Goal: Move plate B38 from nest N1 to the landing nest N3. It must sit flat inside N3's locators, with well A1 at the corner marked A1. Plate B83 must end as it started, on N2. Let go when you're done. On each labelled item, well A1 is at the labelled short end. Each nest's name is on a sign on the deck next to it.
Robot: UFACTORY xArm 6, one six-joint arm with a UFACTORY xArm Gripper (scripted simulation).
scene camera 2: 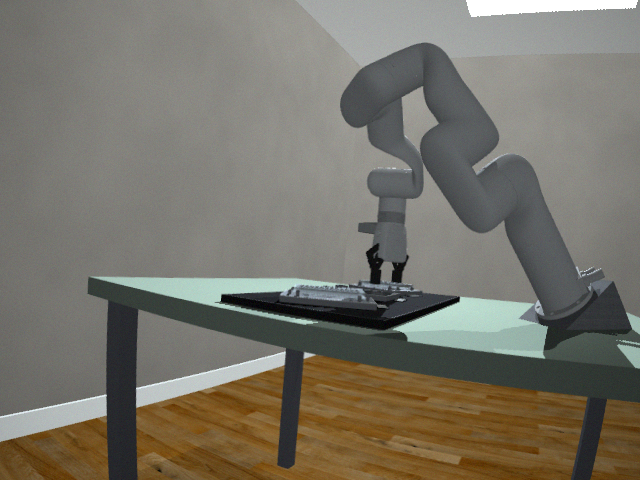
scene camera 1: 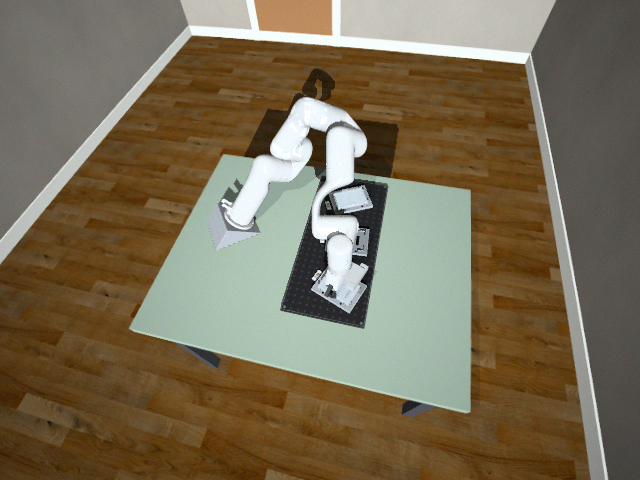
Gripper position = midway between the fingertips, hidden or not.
In view: the gripper [scene camera 2: 385, 284] and a well plate [scene camera 2: 305, 290].
